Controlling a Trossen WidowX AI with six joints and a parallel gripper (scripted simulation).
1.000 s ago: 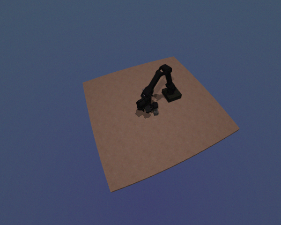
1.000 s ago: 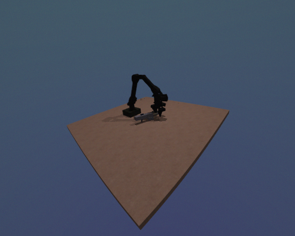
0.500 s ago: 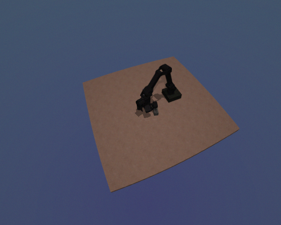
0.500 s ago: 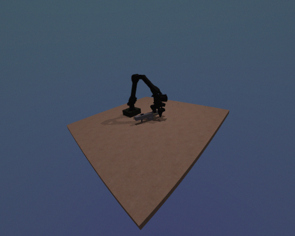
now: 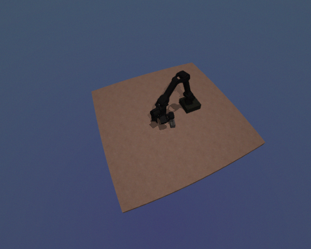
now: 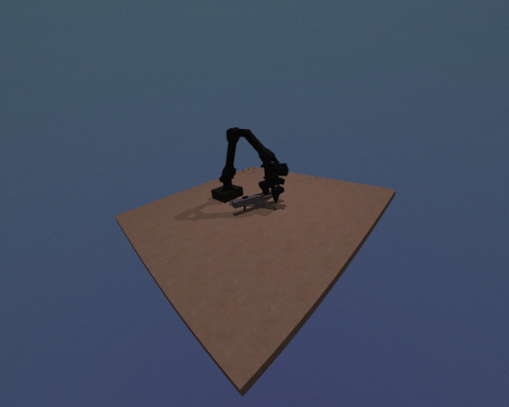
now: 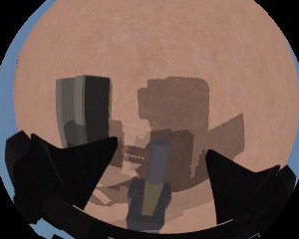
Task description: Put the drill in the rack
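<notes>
Right now my gripper tip is 40 mm to the left of the drill, 30 mm below it and 10 mm past it. Also, from my gripper tip: dark block 80 mm behind, 40 mm to the left, 10 mm above; grey block 140 mm to the right, 30 mm behind, 30 mm above; dark key 160 mm to the right, 40 mm above, 30 mm behind.
</notes>
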